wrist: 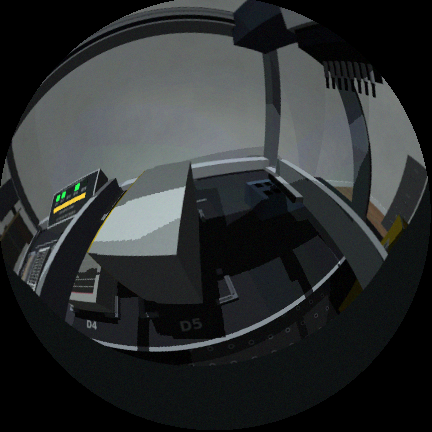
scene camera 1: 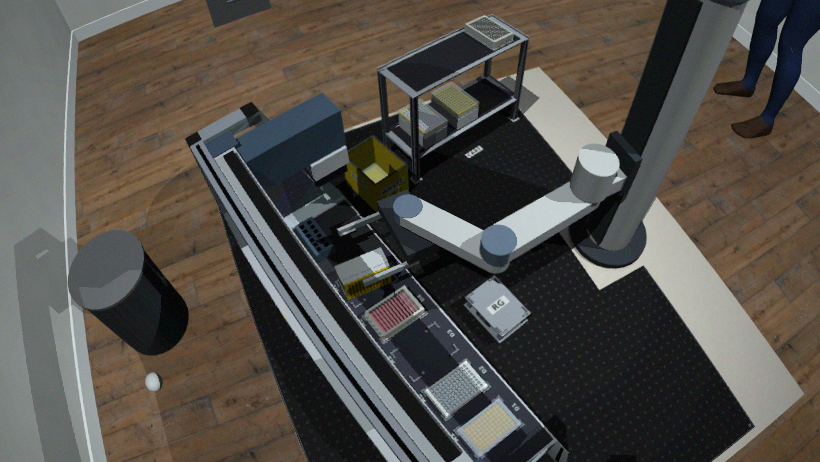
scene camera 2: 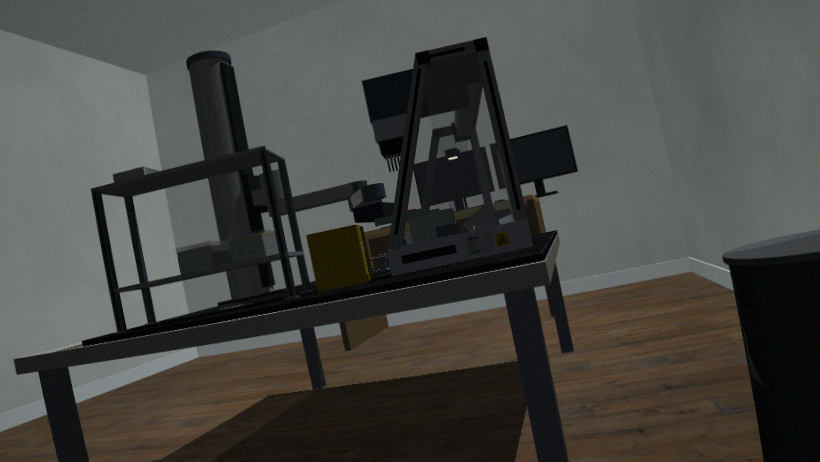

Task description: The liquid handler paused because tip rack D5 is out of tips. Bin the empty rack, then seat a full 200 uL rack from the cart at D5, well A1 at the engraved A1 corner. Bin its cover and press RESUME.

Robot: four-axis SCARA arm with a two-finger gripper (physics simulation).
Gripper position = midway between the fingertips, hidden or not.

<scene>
My gripper [scene camera 1: 350,257] carries nothing. Also in view: a red-topped rack [scene camera 1: 400,309]. Also in view: a cream plate [scene camera 1: 489,427].
The red-topped rack is seen too in the wrist view [wrist: 93,289]. My gripper also shows in the wrist view [wrist: 194,171].
</scene>
